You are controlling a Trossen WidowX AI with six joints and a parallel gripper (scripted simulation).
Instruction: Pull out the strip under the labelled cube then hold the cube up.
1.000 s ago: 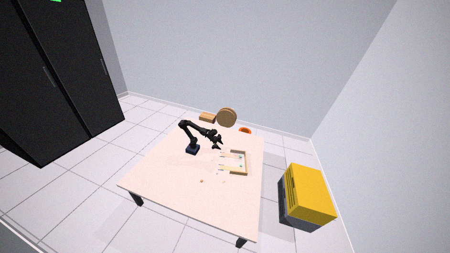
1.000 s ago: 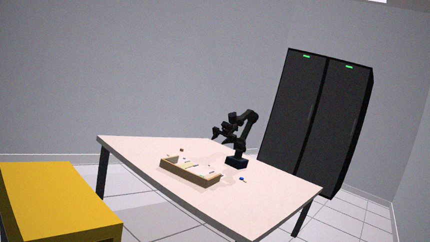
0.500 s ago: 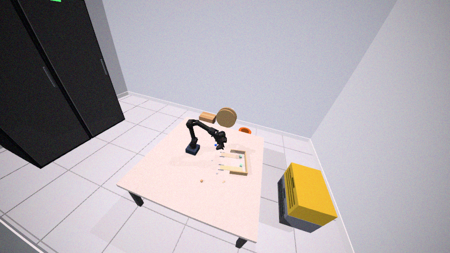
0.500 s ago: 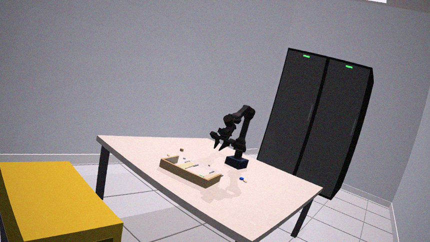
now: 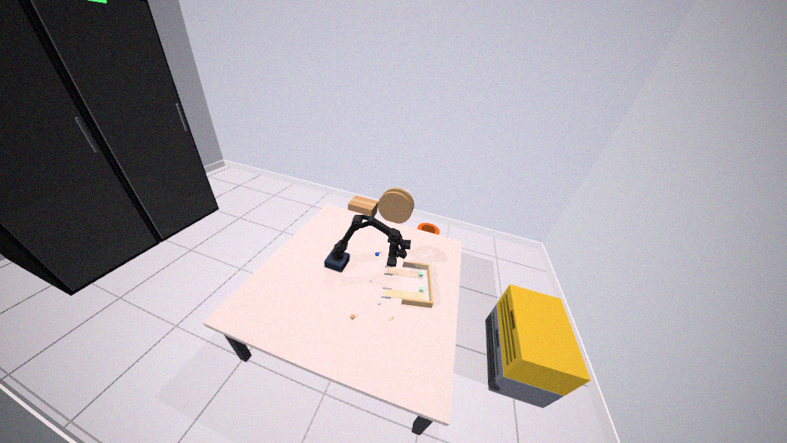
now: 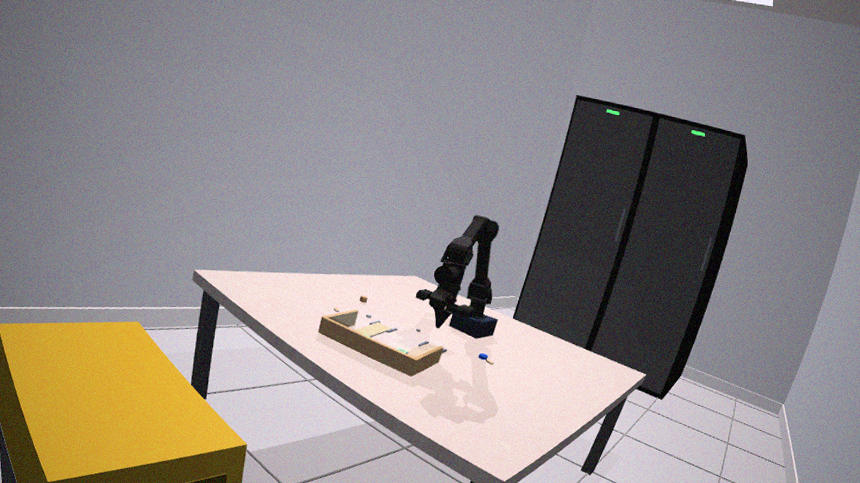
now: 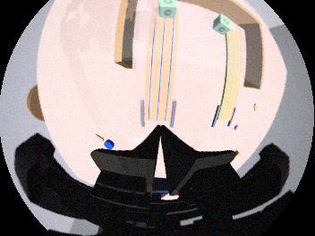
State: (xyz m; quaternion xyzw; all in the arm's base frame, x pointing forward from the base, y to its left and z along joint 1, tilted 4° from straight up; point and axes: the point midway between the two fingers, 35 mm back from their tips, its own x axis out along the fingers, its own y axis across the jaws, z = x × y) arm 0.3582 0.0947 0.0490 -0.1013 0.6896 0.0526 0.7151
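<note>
Now: gripper tip 14 cm past the blue piece, 11 cm to the right of it and 7 cm above it.
</note>
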